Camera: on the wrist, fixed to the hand. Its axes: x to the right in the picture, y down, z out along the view.
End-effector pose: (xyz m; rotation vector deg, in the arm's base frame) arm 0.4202 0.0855 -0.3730 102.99 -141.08 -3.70
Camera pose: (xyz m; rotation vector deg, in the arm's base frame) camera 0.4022 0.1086 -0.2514 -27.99 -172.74 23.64
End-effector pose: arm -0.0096 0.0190 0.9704 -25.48 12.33 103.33
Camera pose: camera -0.0183 -0.0444 0.8630 7.95 -52.27 -157.06
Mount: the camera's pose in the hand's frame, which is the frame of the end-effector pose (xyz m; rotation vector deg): -0.0105 0.0349 -0.1196 13.27 6.96 90.88
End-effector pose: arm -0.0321 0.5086 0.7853 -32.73 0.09 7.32
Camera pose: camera -0.0427 0.4719 0.6662 -12.89 33.75 92.26
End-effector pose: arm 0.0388 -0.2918 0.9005 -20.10 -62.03 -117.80
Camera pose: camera 0.0842 -0.3932 0.8431 -37.47 -31.05 -29.84
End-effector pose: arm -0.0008 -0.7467 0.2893 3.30 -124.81 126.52
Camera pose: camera 0.0079 -0.6276 0.2523 73.84 60.13 -82.19
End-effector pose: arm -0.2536 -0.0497 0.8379 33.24 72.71 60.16
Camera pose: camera -0.3775 -0.0656 0.8424 106.35 49.96 126.86
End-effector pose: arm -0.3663 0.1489 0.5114 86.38 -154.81 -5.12
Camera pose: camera -0.3822 0.1728 0.6331 -49.01 -168.02 19.99
